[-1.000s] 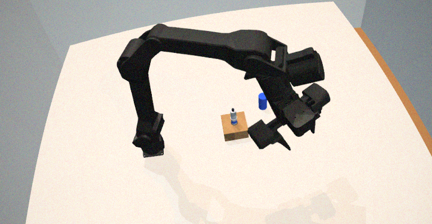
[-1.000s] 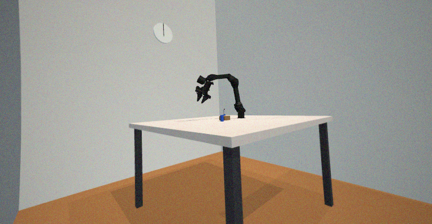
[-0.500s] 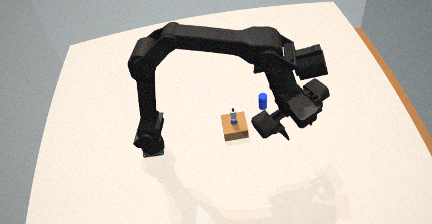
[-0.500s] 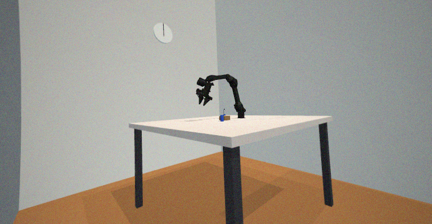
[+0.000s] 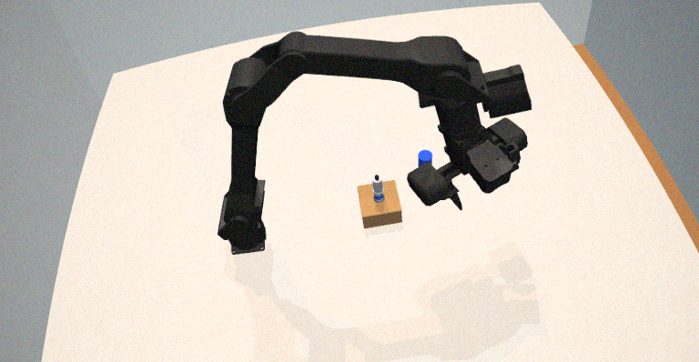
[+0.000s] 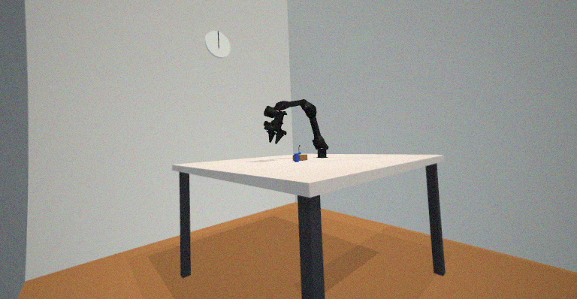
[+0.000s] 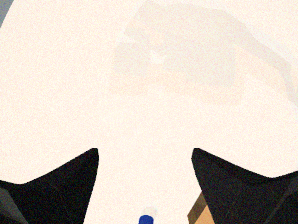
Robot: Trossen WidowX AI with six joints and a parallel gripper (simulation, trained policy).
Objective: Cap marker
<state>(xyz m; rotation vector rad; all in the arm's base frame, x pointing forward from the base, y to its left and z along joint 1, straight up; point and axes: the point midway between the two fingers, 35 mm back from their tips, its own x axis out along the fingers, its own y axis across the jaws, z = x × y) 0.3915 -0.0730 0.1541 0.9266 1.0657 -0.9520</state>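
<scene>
Right now the blue cap is 160 mm to the left of my gripper tip, 100 mm below it and 50 mm behind it. The rest, counted from my gripper tip: tan holder block (150 mm behind, 100 mm to the left, 100 mm below); grey marker (150 mm behind, 100 mm to the left, 40 mm below).
</scene>
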